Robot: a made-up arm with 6 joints. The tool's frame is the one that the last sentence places.
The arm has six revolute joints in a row. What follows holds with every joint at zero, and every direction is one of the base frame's.
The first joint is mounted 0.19 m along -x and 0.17 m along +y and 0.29 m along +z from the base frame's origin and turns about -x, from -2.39 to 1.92 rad.
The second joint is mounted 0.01 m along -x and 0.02 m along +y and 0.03 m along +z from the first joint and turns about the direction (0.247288, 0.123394, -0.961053), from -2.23 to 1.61 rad.
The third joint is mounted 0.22 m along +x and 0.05 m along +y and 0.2 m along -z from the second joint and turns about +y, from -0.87 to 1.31 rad.
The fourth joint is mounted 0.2 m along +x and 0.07 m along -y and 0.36 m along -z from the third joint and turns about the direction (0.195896, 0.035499, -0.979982), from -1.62 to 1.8 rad.
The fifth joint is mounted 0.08 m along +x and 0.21 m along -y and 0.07 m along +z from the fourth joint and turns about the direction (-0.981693, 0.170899, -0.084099), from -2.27 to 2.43 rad.
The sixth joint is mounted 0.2 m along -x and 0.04 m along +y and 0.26 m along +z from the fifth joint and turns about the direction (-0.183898, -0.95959, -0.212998), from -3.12 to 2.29 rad.
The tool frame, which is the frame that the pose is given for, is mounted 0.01 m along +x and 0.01 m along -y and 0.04 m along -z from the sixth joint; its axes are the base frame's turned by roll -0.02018, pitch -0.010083 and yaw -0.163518 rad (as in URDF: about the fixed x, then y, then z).
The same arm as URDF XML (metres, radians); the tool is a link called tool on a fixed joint. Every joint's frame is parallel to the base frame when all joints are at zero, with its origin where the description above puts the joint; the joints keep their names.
<robot name="arm">
<joint name="joint 1" type="revolute"><parent link="base"/><child link="link1"/><origin xyz="-0.19 0.17 0.29"/><axis xyz="-1 0 0"/><limit lower="-2.39" upper="1.92"/></joint>
<joint name="joint 2" type="revolute"><parent link="link1"/><child link="link2"/><origin xyz="-0.01 0.02 0.03"/><axis xyz="0.247288 0.123394 -0.961053"/><limit lower="-2.23" upper="1.61"/></joint>
<joint name="joint 3" type="revolute"><parent link="link2"/><child link="link3"/><origin xyz="0.22 0.05 -0.2"/><axis xyz="0 1 0"/><limit lower="-0.87" upper="1.31"/></joint>
<joint name="joint 4" type="revolute"><parent link="link3"/><child link="link4"/><origin xyz="0.2 -0.07 -0.36"/><axis xyz="0.195896 0.035499 -0.979982"/><limit lower="-1.62" upper="1.8"/></joint>
<joint name="joint 5" type="revolute"><parent link="link4"/><child link="link5"/><origin xyz="0.08 -0.21 0.07"/><axis xyz="-0.981693 0.170899 -0.084099"/><limit lower="-2.27" upper="2.43"/></joint>
<joint name="joint 6" type="revolute"><parent link="link5"/><child link="link6"/><origin xyz="-0.2 0.04 0.26"/><axis xyz="-0.183898 -0.95959 -0.212998"/><limit lower="-3.12" upper="2.29"/></joint>
<joint name="tool_fixed" type="fixed"><parent link="link6"/><child link="tool"/><origin xyz="0.01 -0.01 -0.04" rpy="-0.0202 -0.0101 -0.1635"/></joint>
<link name="base"/>
<link name="link1"/>
<link name="link2"/>
<link name="link3"/>
<link name="link4"/>
<link name="link5"/>
<link name="link6"/>
<link name="tool"/>
</robot>

